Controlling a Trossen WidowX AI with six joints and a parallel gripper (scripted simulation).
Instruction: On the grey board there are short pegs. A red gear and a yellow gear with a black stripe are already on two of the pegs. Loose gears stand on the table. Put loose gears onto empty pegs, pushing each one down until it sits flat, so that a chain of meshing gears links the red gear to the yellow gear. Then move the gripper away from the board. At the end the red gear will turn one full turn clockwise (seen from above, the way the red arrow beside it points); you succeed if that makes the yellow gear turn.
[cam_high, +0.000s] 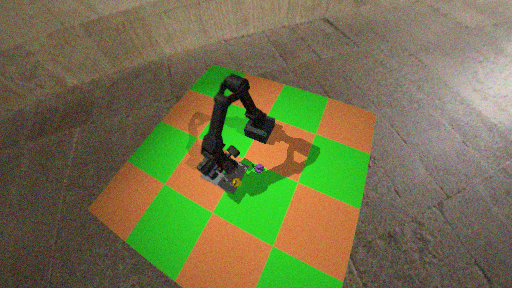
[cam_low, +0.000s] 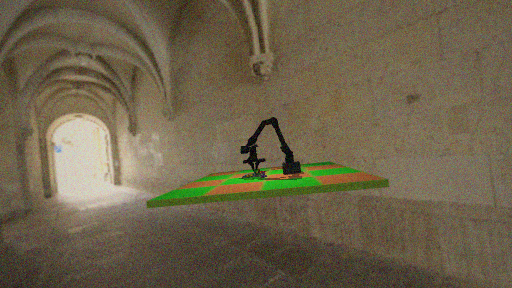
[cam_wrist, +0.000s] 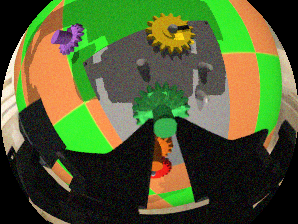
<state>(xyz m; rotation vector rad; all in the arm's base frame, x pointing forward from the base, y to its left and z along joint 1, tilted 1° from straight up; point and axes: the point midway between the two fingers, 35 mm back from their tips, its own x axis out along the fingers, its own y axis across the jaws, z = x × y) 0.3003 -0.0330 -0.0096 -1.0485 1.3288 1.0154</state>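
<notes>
Now: the dark green gear 10 mm below my gripper tip. Round my gripper tip: orange gear: 50 mm to the right, 20 mm behind, 10 mm below; then purple gear: 150 mm to the left, 90 mm behind, 20 mm below; then red gear: 100 mm to the right, 40 mm behind, 20 mm below.
</notes>
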